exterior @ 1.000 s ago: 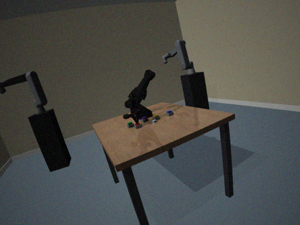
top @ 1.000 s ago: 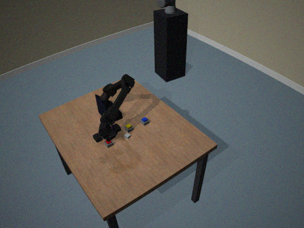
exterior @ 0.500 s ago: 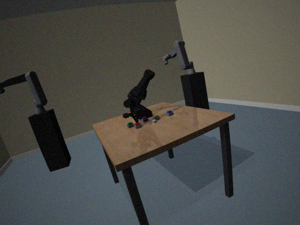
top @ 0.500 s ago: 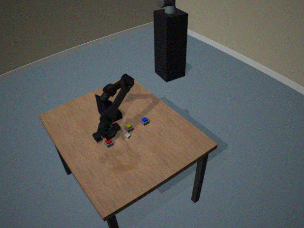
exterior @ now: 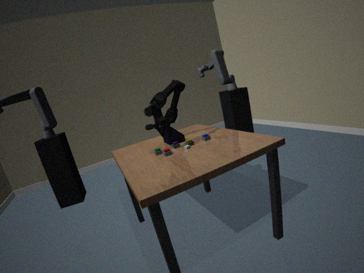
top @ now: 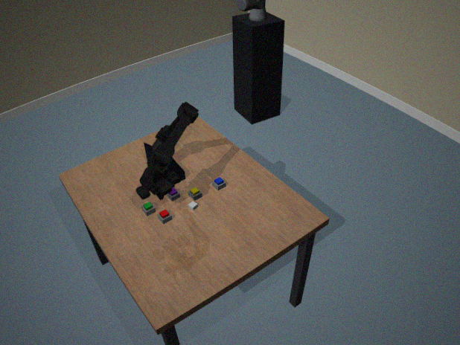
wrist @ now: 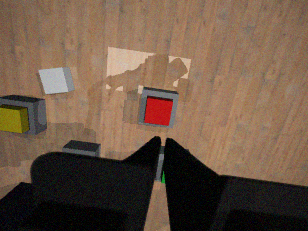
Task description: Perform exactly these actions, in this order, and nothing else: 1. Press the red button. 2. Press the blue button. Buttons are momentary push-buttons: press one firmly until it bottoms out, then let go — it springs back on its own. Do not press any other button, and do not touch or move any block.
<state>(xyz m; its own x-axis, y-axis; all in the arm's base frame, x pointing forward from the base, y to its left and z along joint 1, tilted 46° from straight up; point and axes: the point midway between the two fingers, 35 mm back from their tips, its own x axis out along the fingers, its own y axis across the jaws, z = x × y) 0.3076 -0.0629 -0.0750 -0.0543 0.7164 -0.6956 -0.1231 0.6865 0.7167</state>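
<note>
My gripper tip is now 7 cm past the blue button, 32 cm to the right of it and 10 cm above it. Round my gripper tip: green button 9 cm behind, 5 cm to the right, 10 cm below; then red button 10 cm below; then purple button 12 cm behind, 9 cm to the left, 10 cm below.
</note>
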